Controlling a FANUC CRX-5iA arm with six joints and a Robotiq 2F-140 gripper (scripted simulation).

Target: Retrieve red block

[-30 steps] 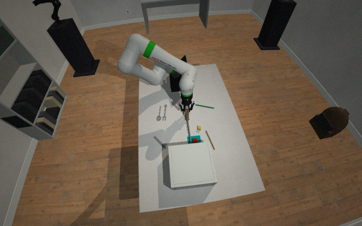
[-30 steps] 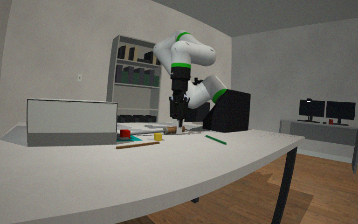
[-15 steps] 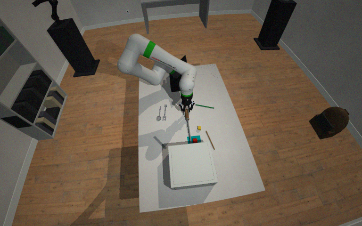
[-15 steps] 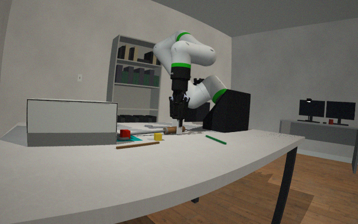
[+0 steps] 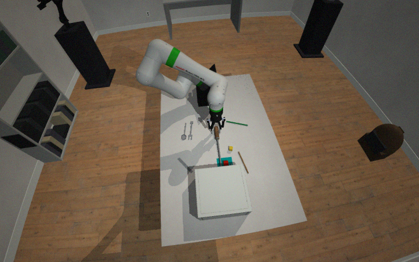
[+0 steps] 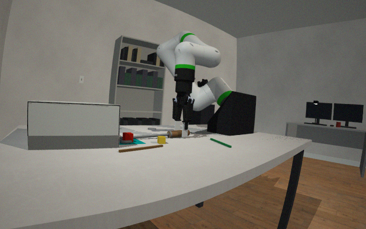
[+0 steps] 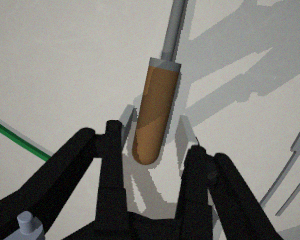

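Right now the tool is 140 mm ahead of my hand, 40 mm to the left of it and 20 mm below it. From my hand the other things lie so: red block 270 mm ahead, 40 mm to the left, 20 mm below; green stick 70 mm behind, 180 mm to the left, 30 mm below; yellow cube 160 mm ahead, 90 mm to the left, 30 mm below.
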